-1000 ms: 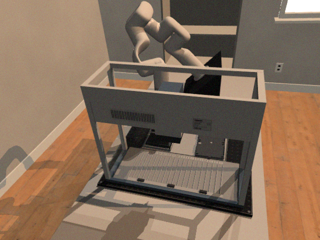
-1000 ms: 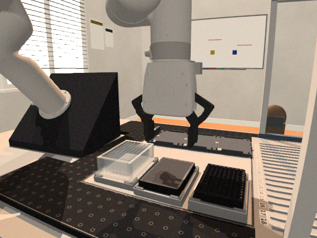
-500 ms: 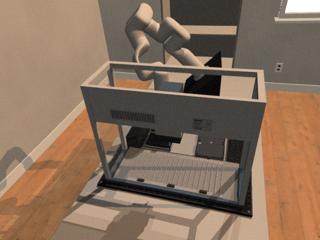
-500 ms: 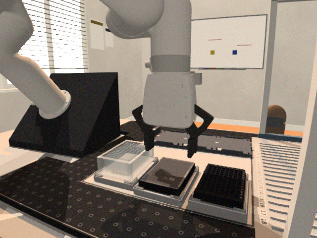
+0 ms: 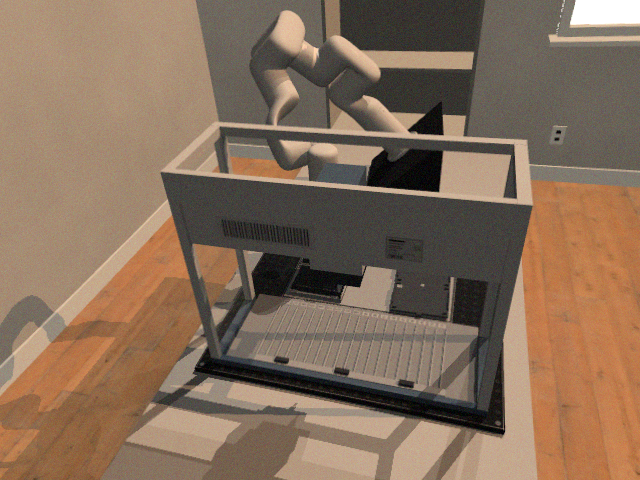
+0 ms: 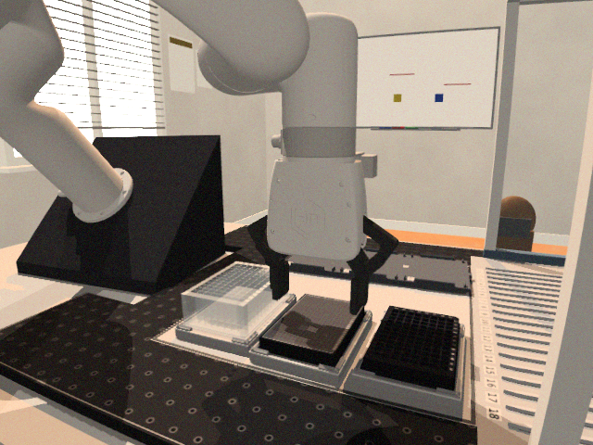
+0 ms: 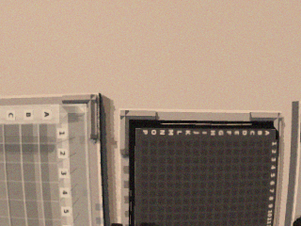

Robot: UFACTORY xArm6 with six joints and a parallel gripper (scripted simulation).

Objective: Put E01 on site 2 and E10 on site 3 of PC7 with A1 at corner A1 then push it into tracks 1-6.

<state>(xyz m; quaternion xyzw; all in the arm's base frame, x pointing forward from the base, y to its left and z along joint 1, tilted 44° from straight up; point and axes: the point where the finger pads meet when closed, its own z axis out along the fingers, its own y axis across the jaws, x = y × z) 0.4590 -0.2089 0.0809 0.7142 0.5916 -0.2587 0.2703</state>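
Right now my hand is 4 cm above the E10. From my hand the other things lie so: nest S2 (5 cm below); then 96-well plate E01 (11 cm ahead, 1 cm to the right, 4 cm below); then clear deep-well block E07 (10 cm behind, 2 cm to the left, 2 cm below).
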